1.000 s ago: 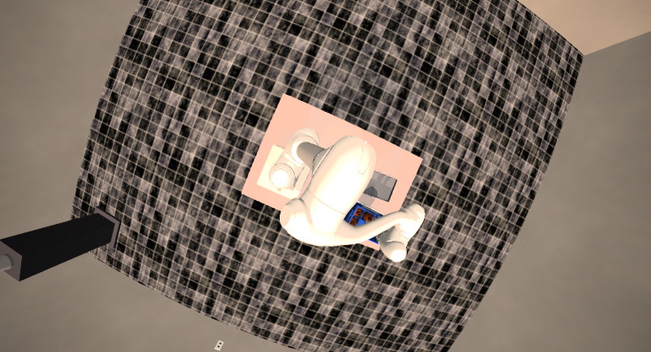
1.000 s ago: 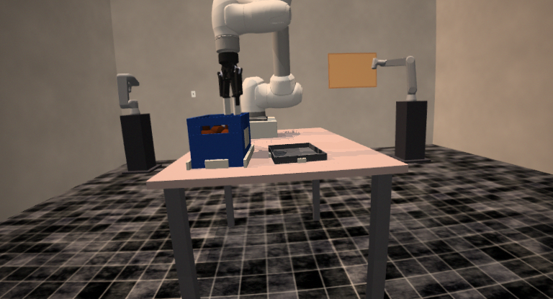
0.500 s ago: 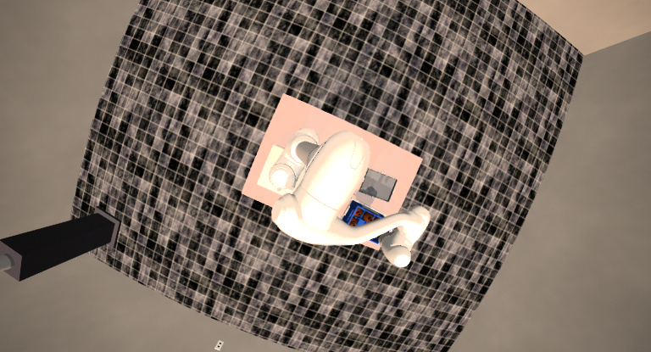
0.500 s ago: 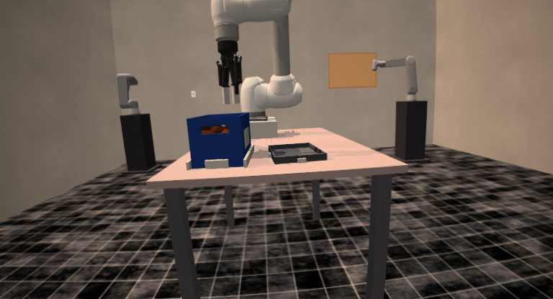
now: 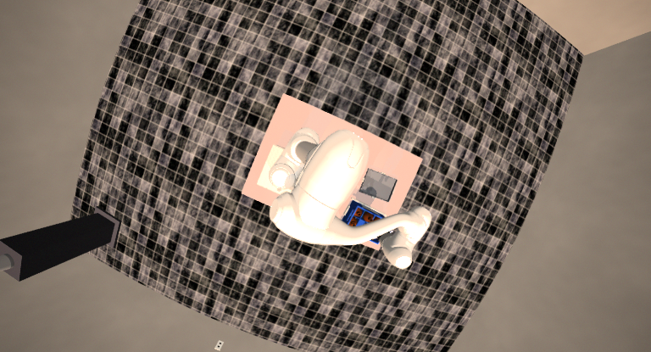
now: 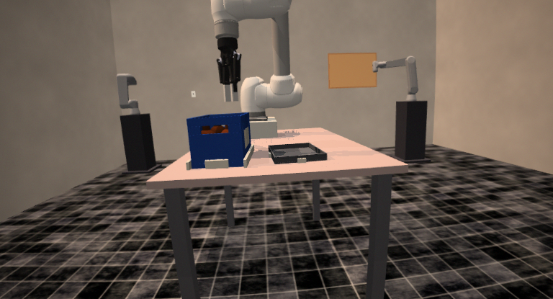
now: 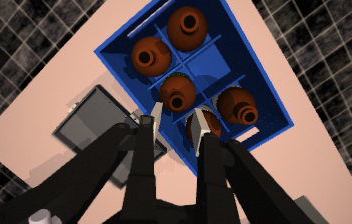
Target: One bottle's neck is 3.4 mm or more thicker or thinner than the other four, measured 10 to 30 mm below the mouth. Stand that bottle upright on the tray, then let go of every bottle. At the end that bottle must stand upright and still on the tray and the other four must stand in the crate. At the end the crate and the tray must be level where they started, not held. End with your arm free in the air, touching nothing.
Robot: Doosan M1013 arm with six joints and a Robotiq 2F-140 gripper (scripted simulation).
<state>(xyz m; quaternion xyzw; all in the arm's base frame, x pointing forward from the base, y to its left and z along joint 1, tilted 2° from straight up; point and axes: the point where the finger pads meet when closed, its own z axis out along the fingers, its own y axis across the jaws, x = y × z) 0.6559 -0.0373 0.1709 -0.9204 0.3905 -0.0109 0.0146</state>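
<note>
Now: the blue crate 17 cm below my hand and 4 cm to the right of it. Also, from my hand: dark tray (25 cm below, 24 cm to the left, 1 cm behind); then bottle (17 cm below, 9 cm behind).
</note>
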